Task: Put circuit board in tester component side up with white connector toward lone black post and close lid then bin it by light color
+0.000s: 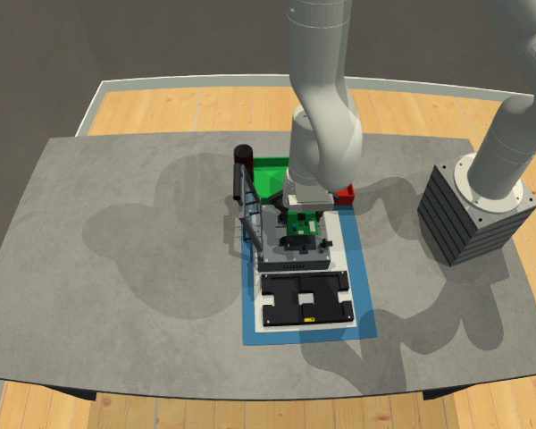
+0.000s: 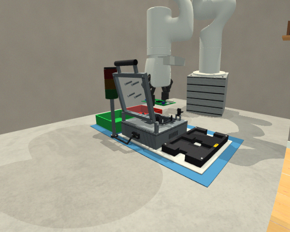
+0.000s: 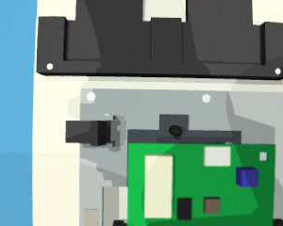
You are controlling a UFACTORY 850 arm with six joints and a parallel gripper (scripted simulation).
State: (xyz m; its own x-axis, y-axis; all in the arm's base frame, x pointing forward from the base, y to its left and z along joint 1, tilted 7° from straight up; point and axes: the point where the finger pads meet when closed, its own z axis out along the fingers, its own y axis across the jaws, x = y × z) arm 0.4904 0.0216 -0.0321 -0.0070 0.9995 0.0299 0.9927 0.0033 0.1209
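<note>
The tester bed lies 6 cm below my hand, 1 cm to the left of it and 1 cm ahead of it. From my hand the other things lie so: tester lid (13 cm ahead, 5 cm above); then green circuit board (right at my hand); then black latch block (6 cm to the left, 6 cm behind, 5 cm below).
</note>
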